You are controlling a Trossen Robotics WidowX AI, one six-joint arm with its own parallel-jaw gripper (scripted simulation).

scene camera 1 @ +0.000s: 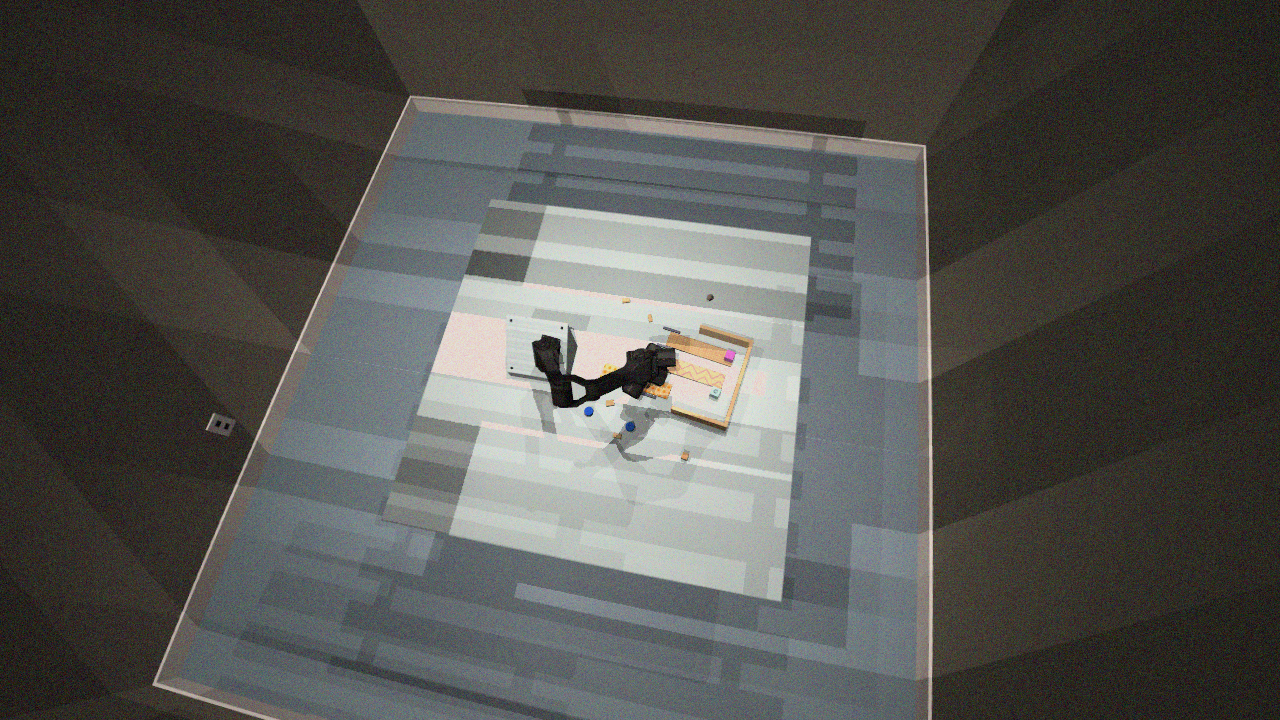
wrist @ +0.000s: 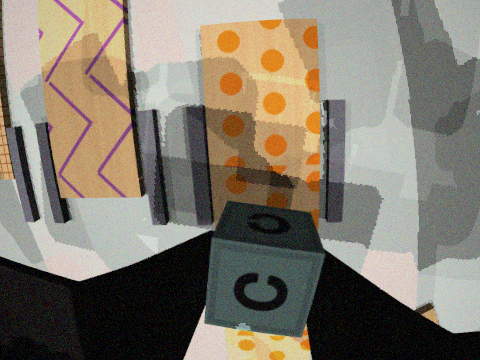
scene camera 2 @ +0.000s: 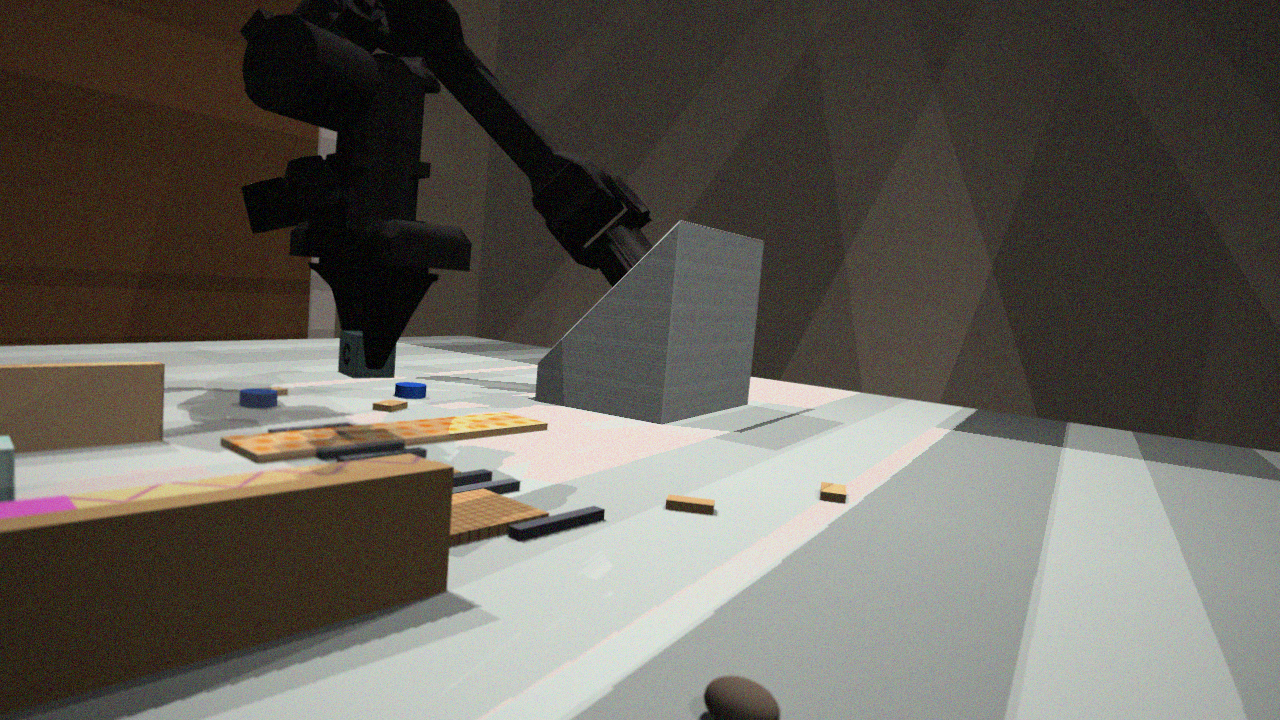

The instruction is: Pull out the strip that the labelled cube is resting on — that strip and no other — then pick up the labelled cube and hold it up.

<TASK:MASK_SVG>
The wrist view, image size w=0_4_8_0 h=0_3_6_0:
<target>my gripper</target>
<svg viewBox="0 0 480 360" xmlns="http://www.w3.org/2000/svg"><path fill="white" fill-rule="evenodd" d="M324 249L327 255L321 265L312 308L309 309L305 323L312 360L480 360L479 331L452 333L441 328L439 324L433 323L432 320L408 308L408 305L388 295L384 289L380 291L380 287L376 287L372 281L367 280L367 277L353 271L340 261L339 257L332 256ZM213 231L200 233L171 249L156 253L155 256L145 257L139 263L83 281L53 275L0 256L0 360L184 360L207 299L211 263L209 249Z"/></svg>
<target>grey-green cube marked c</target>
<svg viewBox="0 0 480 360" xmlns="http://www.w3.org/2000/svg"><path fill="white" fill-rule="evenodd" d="M228 200L223 213L221 213L219 223L216 225L215 232L213 232L211 237L211 249L209 249L209 261L211 263L209 263L204 324L215 325L215 327L244 329L244 331L271 333L271 335L303 337L308 312L312 308L313 297L315 297L321 265L323 265L324 257L327 255L323 244L321 244L320 237L317 235L315 220L313 220L309 212L265 207L265 205Z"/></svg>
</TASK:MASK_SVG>
